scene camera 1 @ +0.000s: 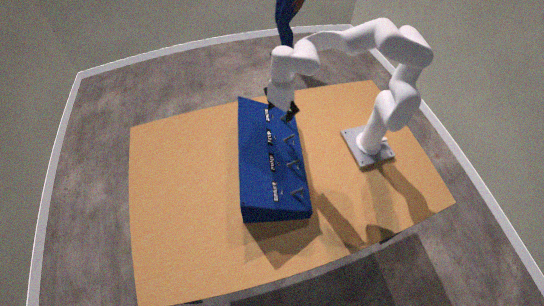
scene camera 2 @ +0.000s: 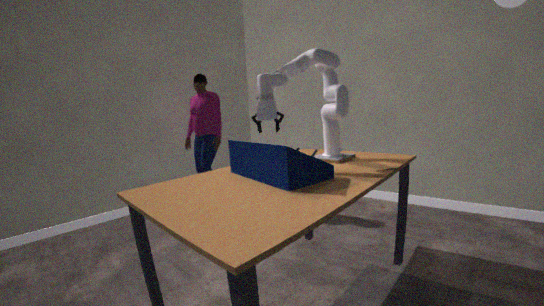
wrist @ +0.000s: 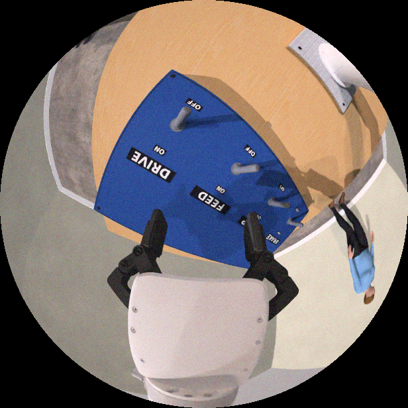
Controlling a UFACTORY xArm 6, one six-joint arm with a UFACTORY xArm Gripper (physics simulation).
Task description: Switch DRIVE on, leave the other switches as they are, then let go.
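Places are measured from the arm's base along level axes (x down, y left, z ahead), in metres.
Pixels of known places: gripper, fingertip midpoint: (scene camera 1: 280, 113) (scene camera 2: 268, 132); arm's base, origin of the base link: (scene camera 1: 368, 144) (scene camera 2: 332, 155).
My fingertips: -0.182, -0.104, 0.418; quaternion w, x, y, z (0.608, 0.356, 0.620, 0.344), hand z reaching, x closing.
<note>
Ahead of a thing's pixels: the offset from my fingertips to its top centre, as dx, dy, dz. Level surfaces: height alone.
A sloped blue switch panel (scene camera 1: 254, 170) (scene camera 2: 260, 162) (wrist: 150, 130) stands on the table. The grey DRIVE lever (wrist: 181, 119) leans toward its OFF label in the wrist view; in scene camera 1 the gripper obscures that area. The FEED lever @[+0.074, +0.051, -0.032] (scene camera 1: 290, 139) (wrist: 246, 168), the PUMP lever @[+0.074, +0.169, -0.012] (scene camera 1: 293, 164) (wrist: 279, 202) and the BRAKE lever @[+0.074, +0.288, +0.008] (scene camera 1: 298, 193) (wrist: 295, 222) stand farther along the row. FEED appears to lean to its OFF side; PUMP and BRAKE are too small to judge surely. My gripper (scene camera 1: 278, 113) (scene camera 2: 269, 131) (wrist: 204, 218) is open and empty, above the panel's DRIVE end, touching no lever.
The wooden table @[dx +0.204] (scene camera 1: 175, 200) (scene camera 2: 210, 220) (wrist: 215, 40) carries the panel and the robot's base plate (scene camera 1: 352, 142) (wrist: 312, 50), on the panel's lever side. A person in pink (scene camera 2: 205, 115) stands beyond the table. A person in light blue (wrist: 364, 265) shows in the wrist view.
</note>
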